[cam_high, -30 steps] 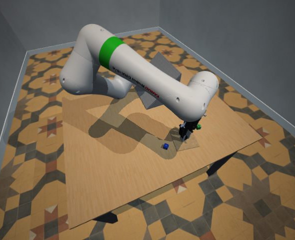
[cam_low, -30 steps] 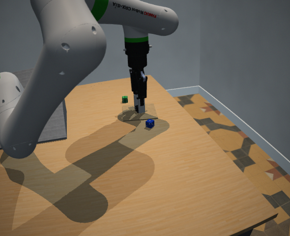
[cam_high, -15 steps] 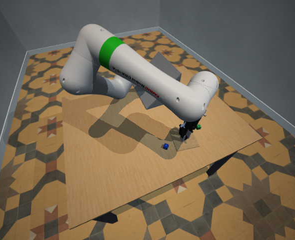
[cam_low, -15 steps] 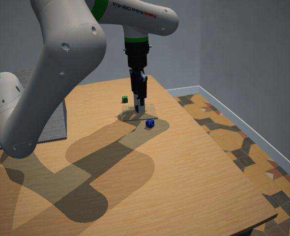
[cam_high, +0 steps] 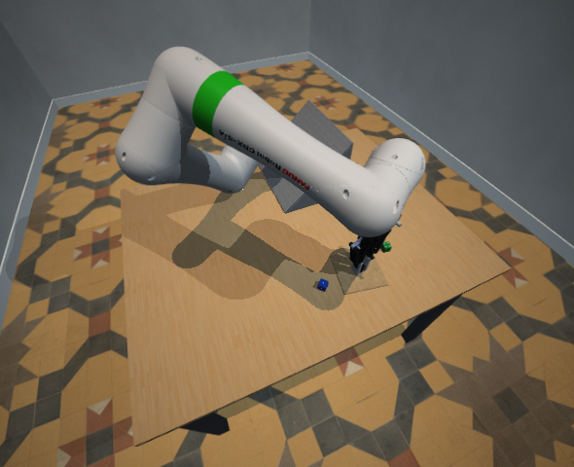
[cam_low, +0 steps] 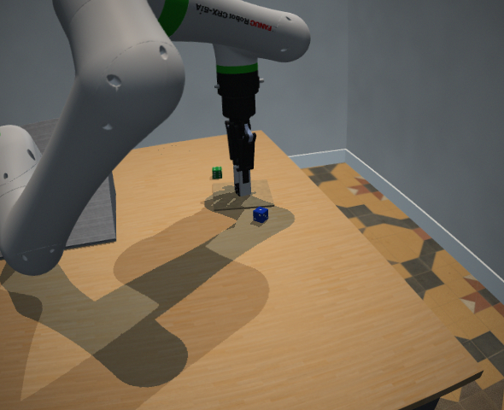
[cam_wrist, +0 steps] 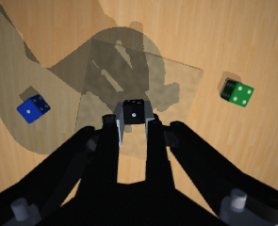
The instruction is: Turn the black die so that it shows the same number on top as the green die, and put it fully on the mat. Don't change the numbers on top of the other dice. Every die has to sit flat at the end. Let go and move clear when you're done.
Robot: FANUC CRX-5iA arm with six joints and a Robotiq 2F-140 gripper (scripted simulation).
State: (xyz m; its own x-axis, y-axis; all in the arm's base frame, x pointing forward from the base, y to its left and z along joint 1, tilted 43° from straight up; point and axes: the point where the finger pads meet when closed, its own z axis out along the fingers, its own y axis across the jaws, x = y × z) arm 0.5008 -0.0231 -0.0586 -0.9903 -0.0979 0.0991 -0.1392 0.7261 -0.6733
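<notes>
My hand is 4 cm above the tan mat. Round my hand: black die 2 cm below; then green die 4 cm behind, 13 cm to the left, 3 cm below; then blue die 1 cm ahead, 13 cm to the right, 3 cm below.
</notes>
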